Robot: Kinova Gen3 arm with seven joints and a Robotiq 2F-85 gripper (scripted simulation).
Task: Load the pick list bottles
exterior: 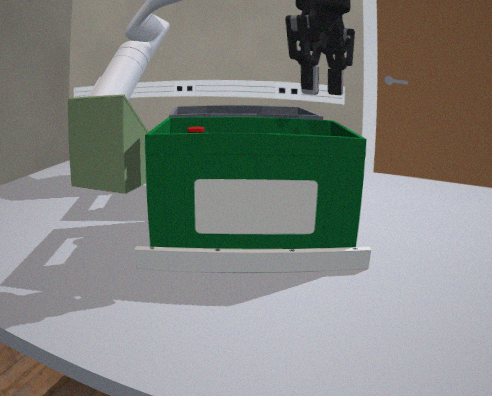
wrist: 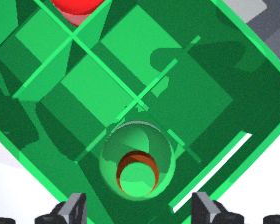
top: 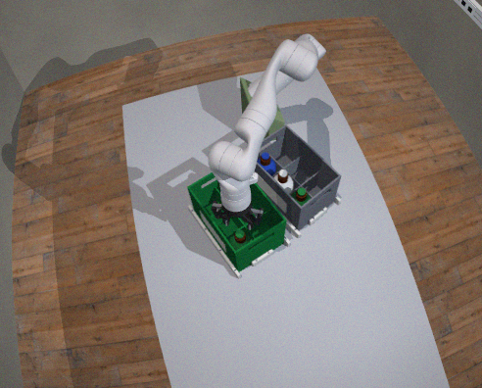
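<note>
Now: hand 100 mm past the green crate and 160 mm above it. From my hand the other things lie so: white-label bottle: 190 mm behind, 170 mm to the left, 150 mm below; then blue-label bottle: 260 mm behind, 120 mm to the left, 150 mm below; then red-label bottle: 200 mm behind, 10 mm to the left, 150 mm below.
</note>
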